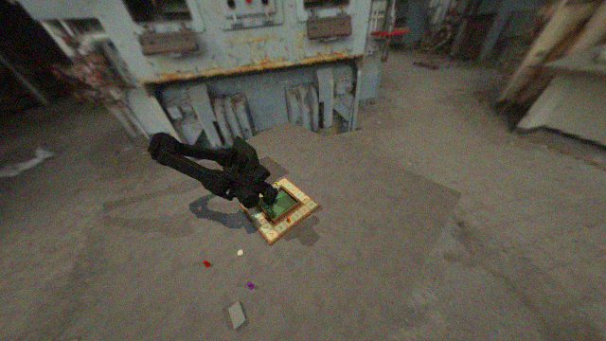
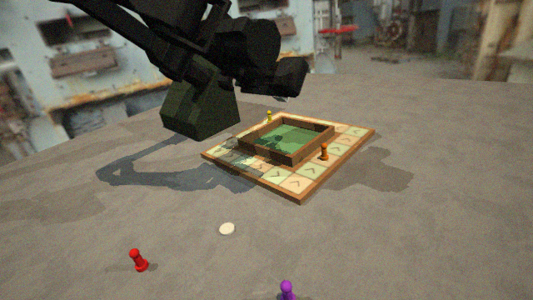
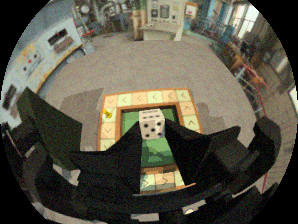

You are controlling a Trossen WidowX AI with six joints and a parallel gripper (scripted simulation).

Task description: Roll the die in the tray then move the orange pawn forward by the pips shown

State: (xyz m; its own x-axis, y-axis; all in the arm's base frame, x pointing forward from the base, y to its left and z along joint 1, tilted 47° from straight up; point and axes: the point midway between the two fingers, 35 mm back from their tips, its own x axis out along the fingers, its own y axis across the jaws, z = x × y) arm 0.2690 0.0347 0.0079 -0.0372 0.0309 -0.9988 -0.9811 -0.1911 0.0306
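The white die lies 10 mm below my gripper tip. Also, from my gripper tip: yellow pawn (120 mm behind, 90 mm below, 50 mm to the left); then green tray (110 mm below); then orange pawn (110 mm ahead, 90 mm below, 10 mm to the right).
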